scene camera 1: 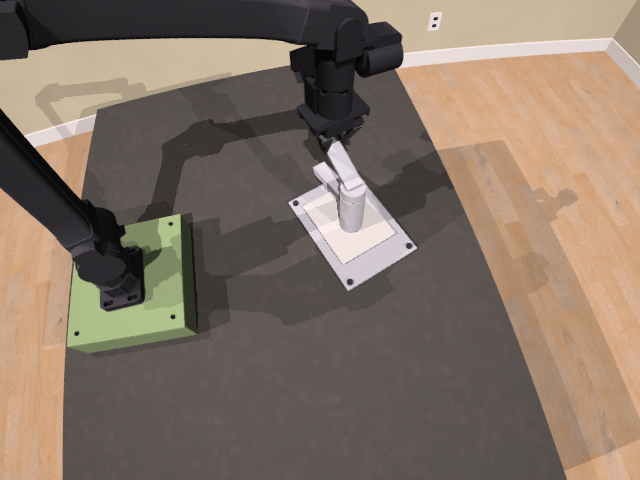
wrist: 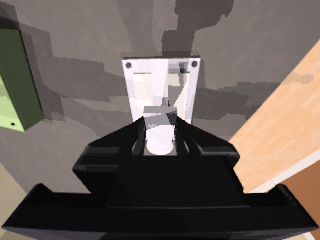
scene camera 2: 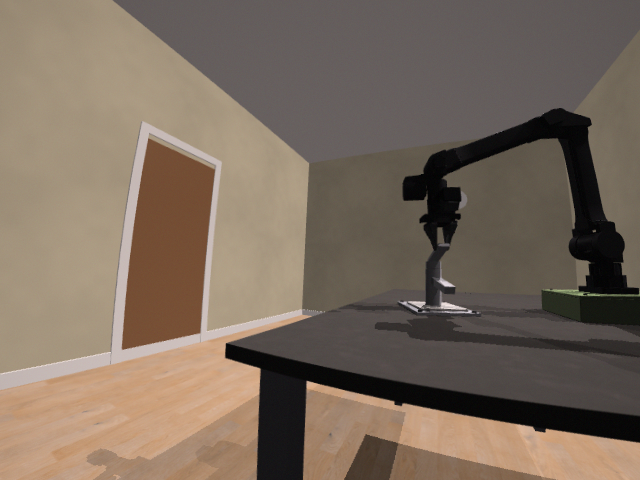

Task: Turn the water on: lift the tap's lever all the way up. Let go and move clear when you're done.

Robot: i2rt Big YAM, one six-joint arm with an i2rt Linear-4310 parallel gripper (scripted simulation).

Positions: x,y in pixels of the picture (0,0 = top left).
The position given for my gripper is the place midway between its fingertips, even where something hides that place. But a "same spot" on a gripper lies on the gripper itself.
My gripper shows in scene camera 1 (332,148), in the wrist view and in scene camera 2. One and the same spot on my gripper: (wrist: 204,179) is (scene camera 2: 437,218).
